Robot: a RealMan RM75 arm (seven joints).
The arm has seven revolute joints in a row. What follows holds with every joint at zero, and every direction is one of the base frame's.
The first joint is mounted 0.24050 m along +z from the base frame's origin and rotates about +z.
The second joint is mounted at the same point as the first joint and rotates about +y.
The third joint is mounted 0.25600 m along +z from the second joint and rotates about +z.
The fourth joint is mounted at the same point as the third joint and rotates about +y.
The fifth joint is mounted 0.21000 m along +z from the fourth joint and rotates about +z.
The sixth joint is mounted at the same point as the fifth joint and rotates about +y.
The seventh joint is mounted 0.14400 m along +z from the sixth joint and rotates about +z.
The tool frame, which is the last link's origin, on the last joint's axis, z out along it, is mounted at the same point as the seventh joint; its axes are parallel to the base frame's.
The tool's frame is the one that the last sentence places.
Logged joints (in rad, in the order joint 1, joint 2, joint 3, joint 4, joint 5, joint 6, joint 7), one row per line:
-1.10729, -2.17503, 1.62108, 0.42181, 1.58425, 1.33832, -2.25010
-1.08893, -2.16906, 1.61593, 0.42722, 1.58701, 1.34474, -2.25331
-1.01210, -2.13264, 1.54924, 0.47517, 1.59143, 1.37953, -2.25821
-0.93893, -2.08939, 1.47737, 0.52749, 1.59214, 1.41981, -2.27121
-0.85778, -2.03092, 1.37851, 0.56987, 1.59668, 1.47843, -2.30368
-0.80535, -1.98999, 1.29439, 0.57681, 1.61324, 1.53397, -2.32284
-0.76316, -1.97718, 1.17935, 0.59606, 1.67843, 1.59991, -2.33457
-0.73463, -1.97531, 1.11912, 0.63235, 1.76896, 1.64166, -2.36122
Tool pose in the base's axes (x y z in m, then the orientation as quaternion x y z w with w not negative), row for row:
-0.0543, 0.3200, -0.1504, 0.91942, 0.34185, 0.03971, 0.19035
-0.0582, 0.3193, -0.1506, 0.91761, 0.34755, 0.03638, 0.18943
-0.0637, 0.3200, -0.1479, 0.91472, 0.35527, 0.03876, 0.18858
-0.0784, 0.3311, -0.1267, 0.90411, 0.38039, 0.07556, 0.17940
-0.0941, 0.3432, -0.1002, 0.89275, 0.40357, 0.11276, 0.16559
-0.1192, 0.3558, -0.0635, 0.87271, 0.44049, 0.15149, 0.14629
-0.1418, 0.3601, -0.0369, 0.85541, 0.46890, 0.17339, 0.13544
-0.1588, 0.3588, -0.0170, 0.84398, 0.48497, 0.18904, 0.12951
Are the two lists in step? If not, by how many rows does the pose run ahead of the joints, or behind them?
The pose runs 1 row behind the joints: the pose in row i belongs to the joints in row i - 1.
